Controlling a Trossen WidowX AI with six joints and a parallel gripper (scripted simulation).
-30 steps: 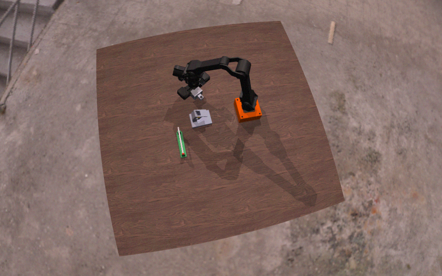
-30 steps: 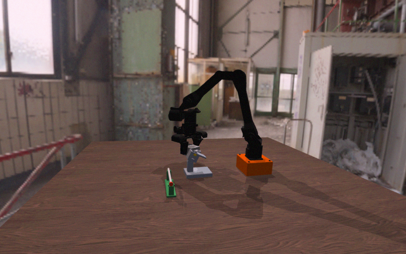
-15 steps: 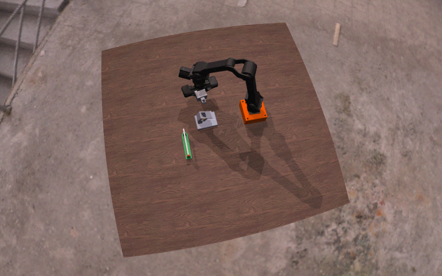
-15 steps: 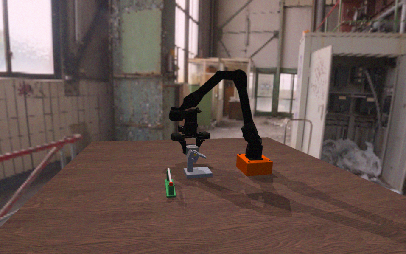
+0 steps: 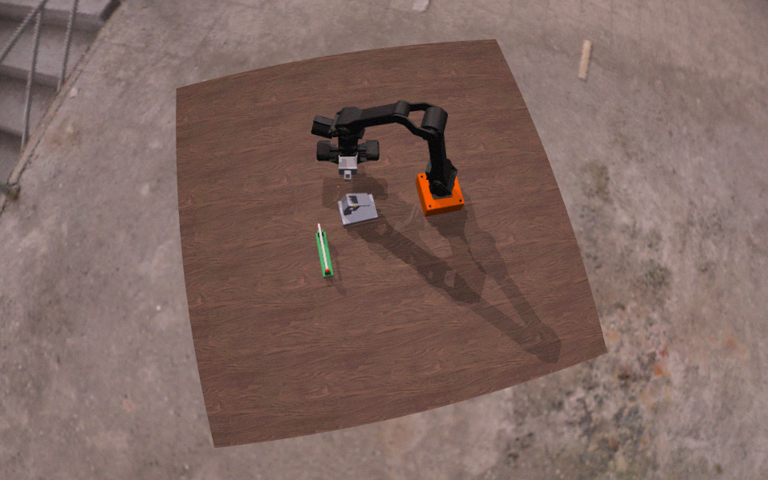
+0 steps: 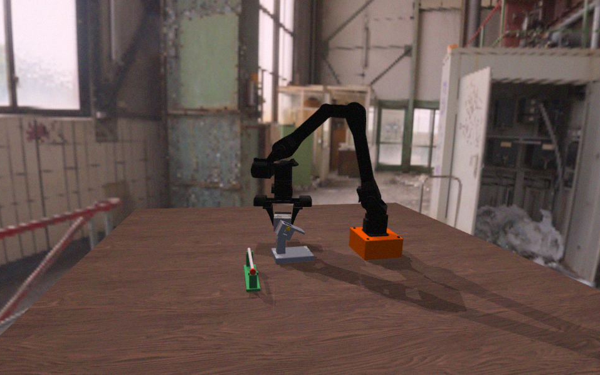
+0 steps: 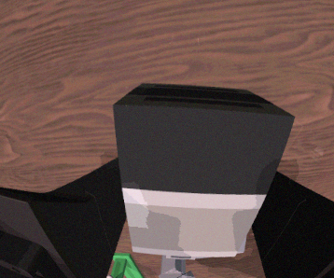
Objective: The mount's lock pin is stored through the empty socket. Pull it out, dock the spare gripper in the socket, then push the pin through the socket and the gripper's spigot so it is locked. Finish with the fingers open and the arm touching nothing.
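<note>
Right now the spare gripper is 2 cm above my gripper tip and 1 cm to the left of it. From my gripper tip the other things lie so: grey mount 15 cm to the left; then green stand 27 cm to the left, 12 cm ahead, 3 cm below.
</note>
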